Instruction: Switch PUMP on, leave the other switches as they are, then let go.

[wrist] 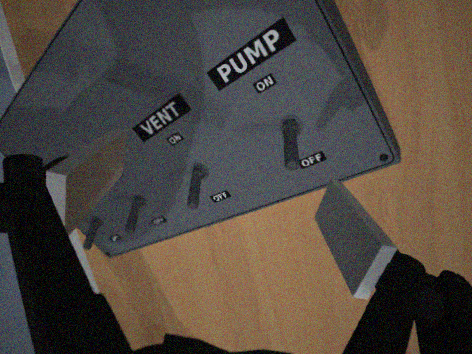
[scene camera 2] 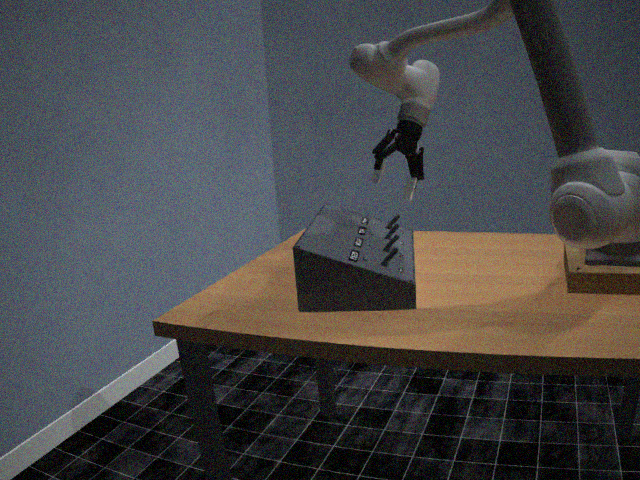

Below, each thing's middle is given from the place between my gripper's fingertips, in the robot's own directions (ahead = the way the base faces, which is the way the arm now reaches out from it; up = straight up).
Labels:
My gripper is now 3 cm short of the dark sloped switch box (scene camera 2: 339, 267), 18 cm to the right of it and 12 cm above it.

